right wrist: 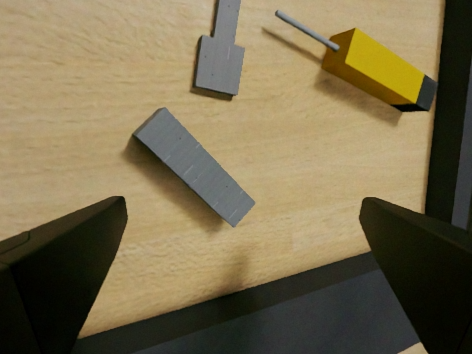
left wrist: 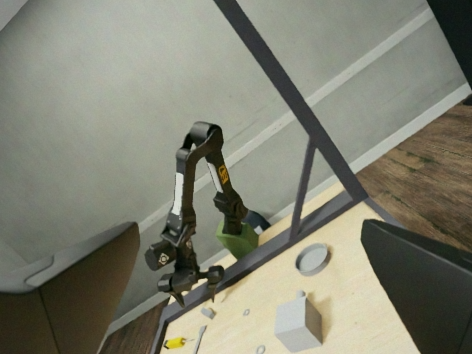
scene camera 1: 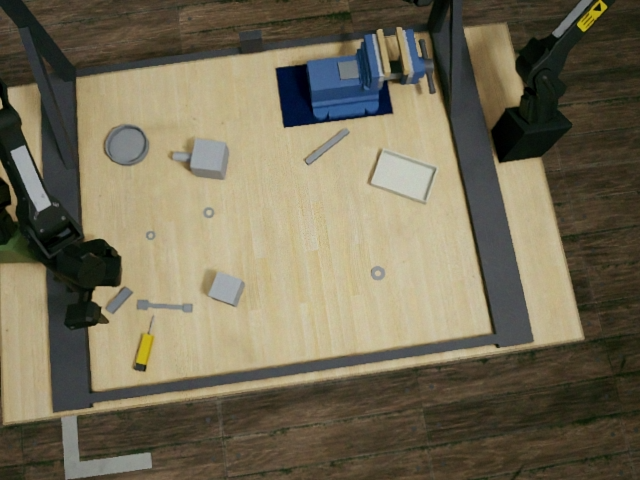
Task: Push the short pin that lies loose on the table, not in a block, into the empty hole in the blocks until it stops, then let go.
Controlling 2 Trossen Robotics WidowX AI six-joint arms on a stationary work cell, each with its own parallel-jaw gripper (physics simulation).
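Frame: origin at the left arm's base, x ahead, y left, z up, level; millimetres.
Seen in the pictures: left gripper, fingertip midpoint: [left wrist: 250, 231]; right gripper, fingertip midpoint: [right wrist: 244, 207] [left wrist: 198, 304] [scene camera 1: 109, 303]; left arm's base at its link origin: [scene camera 1: 537, 116]; right arm's base at its link origin: [left wrist: 232, 229].
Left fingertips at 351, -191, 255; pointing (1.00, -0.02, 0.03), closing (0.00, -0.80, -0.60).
Note:
Offsets run from my left fingertips to a thing's middle, as dx, dy, dz.
The short grey pin {+561, +399, -385} [scene camera 1: 119, 300] [left wrist: 208, 313] [right wrist: 195, 167] lies loose and slanted on the table at the left. My right gripper [scene camera 1: 110, 298] [left wrist: 198, 304] [right wrist: 244, 207] is open above it, and the pin shows between and ahead of its fingers in the right wrist view. A grey block {+331, +418, -363} [scene camera 1: 226, 289] stands to the right of the pin; no hole shows on its visible faces. Another grey block {+330, +131, -363} [scene camera 1: 209, 158] [left wrist: 298, 325] has a pin sticking out of one side. My left gripper is open and empty, raised away from the table.
A flat double-ended grey bar {+470, +427, -390} [scene camera 1: 165, 306] [left wrist: 199, 340] [right wrist: 219, 67] and a yellow screwdriver {+513, +497, -384} [scene camera 1: 144, 351] [left wrist: 175, 343] [right wrist: 385, 70] lie near the pin. A longer grey bar {+72, +135, -387} [scene camera 1: 326, 146] lies below the blue vise {-14, +1, -318} [scene camera 1: 343, 85]. A round dish {+510, +56, -383} [scene camera 1: 126, 145] [left wrist: 313, 260], a tray {-82, +233, -382} [scene camera 1: 403, 176] and washers lie elsewhere.

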